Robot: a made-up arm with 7 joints. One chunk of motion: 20 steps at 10 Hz.
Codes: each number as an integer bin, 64 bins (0 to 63) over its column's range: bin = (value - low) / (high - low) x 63, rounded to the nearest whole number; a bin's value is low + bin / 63 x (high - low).
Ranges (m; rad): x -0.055..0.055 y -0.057..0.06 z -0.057..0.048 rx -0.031..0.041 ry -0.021..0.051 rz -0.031..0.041
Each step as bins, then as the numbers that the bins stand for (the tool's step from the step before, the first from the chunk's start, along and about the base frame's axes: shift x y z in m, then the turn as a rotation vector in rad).
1 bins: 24 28 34 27 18 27
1 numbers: -0.01310 -0.00500 -0.00033 -0.00014 -0.00043 -0.00014
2 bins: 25 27 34 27 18 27
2 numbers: -0.01135 -0.00686 -0.00033 -0.00014 -0.00043 -0.00014
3 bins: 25 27 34 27 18 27
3 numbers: -0.01135 -0.00686 -0.00033 -0.00014 -0.00043 -0.00014
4 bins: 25 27 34 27 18 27
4 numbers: -0.01135 -0.00686 -0.00033 -0.00014 -0.00043 -0.00014
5 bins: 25 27 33 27 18 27
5 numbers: -0.01135 -0.00686 -0.00200 -0.00014 -0.00043 -0.00014
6 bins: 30 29 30 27 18 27
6 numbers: -0.00262 -0.00314 -0.00700 -0.00014 -0.00043 -0.00014
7 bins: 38 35 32 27 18 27
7 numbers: 0.01135 0.00800 -0.00367 -0.00014 -0.00043 -0.00014
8 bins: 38 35 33 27 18 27
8 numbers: 0.01135 0.00800 -0.00200 -0.00014 -0.00043 -0.00014
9 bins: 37 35 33 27 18 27
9 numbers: 0.00960 0.00800 -0.00200 -0.00014 -0.00043 -0.00014
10 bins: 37 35 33 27 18 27
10 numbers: 0.00960 0.00800 -0.00200 -0.00014 -0.00043 -0.00014
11 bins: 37 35 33 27 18 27
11 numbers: 0.00960 0.00800 -0.00200 -0.00014 -0.00043 -0.00014
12 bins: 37 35 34 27 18 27
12 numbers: 0.00960 0.00800 -0.00033 -0.00014 -0.00043 -0.00014
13 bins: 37 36 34 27 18 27
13 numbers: 0.00960 0.00986 -0.00033 -0.00014 -0.00043 -0.00014
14 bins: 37 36 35 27 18 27
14 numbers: 0.00960 0.00986 0.00133 -0.00014 -0.00043 -0.00014
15 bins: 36 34 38 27 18 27
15 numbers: 0.00786 0.00614 0.00633 -0.00014 -0.00043 -0.00014
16 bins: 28 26 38 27 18 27
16 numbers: -0.00611 -0.00871 0.00633 -0.00014 -0.00043 -0.00014
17 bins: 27 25 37 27 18 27
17 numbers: -0.00786 -0.01057 0.00467 -0.00014 -0.00043 -0.00014
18 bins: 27 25 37 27 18 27
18 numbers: -0.00786 -0.01057 0.00467 -0.00014 -0.00043 -0.00014
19 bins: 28 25 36 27 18 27
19 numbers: -0.00611 -0.01057 0.00300 -0.00014 -0.00043 -0.00014
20 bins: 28 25 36 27 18 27
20 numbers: -0.00611 -0.01057 0.00300 -0.00014 -0.00043 -0.00014
